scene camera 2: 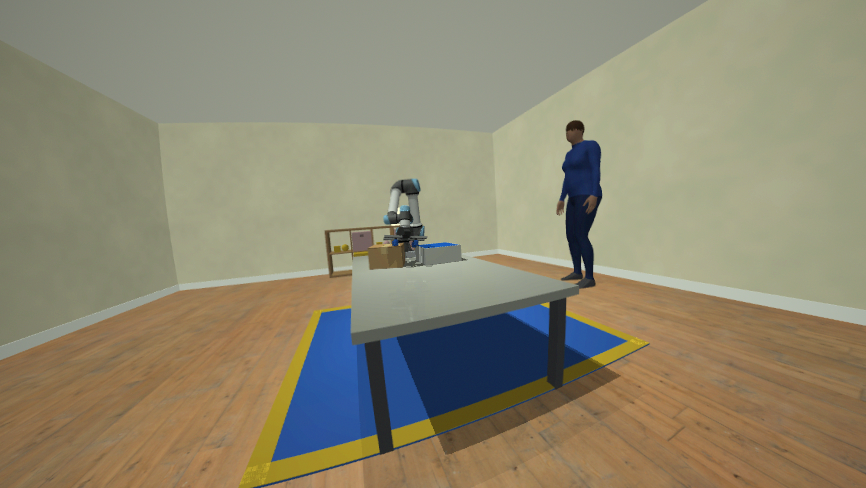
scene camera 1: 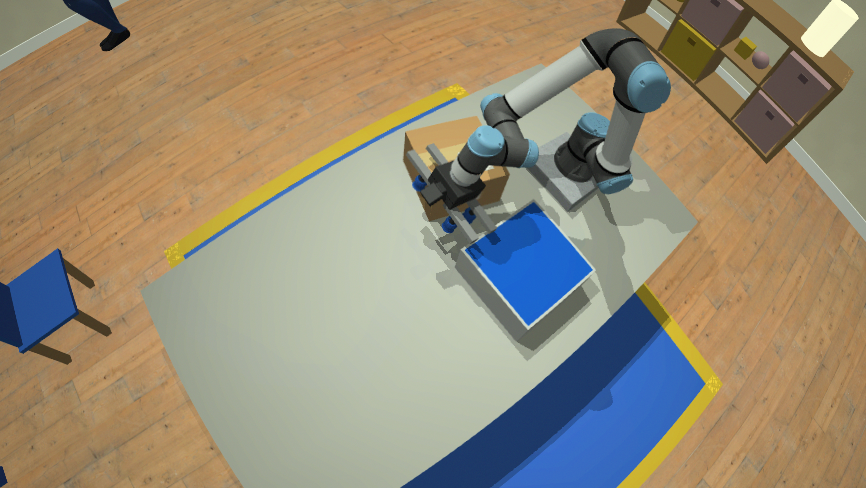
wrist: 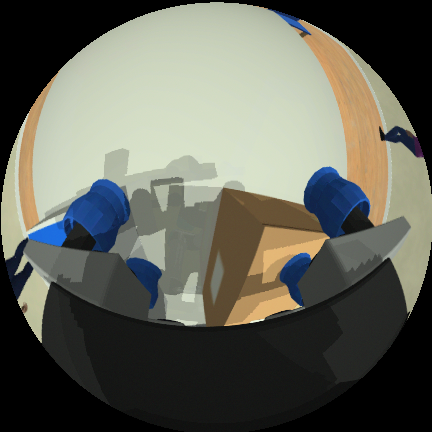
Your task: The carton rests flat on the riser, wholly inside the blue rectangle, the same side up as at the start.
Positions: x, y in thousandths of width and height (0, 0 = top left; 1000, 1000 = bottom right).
Scene:
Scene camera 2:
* brown cardboard carton: 441, 526, gripped by my suction head
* riser: 495, 522, on the table

